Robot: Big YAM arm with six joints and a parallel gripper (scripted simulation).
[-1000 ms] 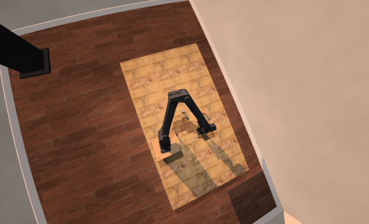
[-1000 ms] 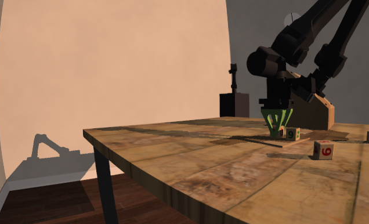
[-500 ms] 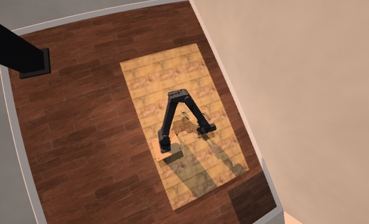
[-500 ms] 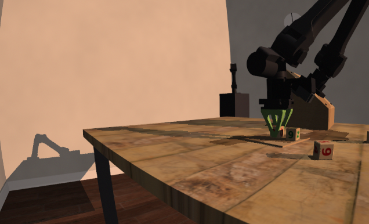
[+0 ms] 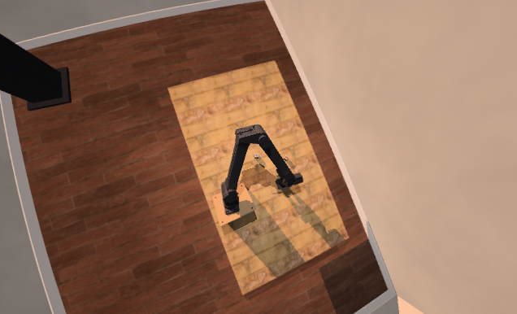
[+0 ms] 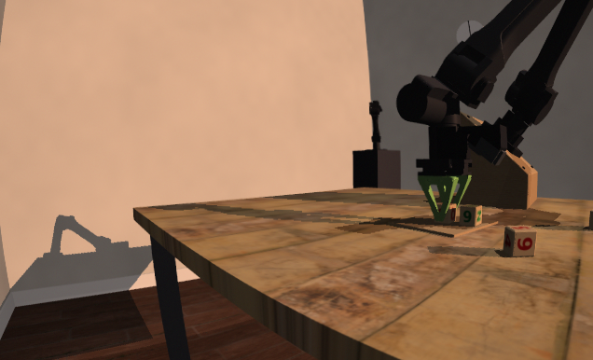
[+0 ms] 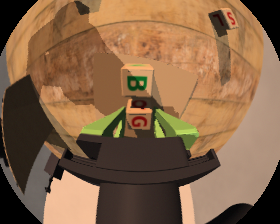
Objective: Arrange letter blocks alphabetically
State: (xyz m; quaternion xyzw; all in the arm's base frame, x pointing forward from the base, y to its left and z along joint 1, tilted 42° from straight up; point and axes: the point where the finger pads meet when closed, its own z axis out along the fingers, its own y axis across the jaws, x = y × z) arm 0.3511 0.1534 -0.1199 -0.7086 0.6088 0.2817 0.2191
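Right now the thin brown mat is 10 mm below my hand. Round my hand: block 10 mm behind, 50 mm to the left.
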